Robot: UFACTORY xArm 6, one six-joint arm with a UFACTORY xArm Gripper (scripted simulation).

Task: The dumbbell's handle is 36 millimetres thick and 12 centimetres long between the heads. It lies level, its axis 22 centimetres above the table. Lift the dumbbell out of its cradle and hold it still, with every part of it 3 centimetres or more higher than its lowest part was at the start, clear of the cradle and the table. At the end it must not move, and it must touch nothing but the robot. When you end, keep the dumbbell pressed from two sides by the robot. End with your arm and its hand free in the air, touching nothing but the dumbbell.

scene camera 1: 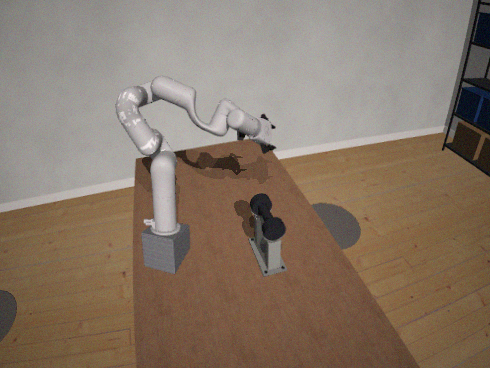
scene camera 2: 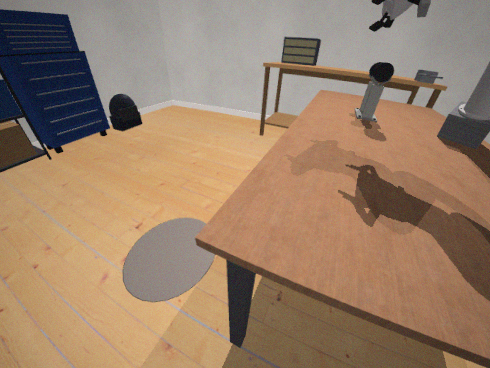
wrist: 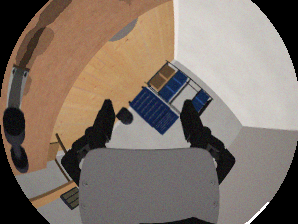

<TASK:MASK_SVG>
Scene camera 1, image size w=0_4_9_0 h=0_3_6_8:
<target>black dumbbell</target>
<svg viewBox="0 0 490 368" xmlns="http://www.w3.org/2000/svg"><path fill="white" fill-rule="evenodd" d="M257 194L250 200L252 211L256 215L261 215L264 220L261 229L265 238L277 240L285 234L286 227L280 218L272 216L270 212L272 202L268 195L264 193Z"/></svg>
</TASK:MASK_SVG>
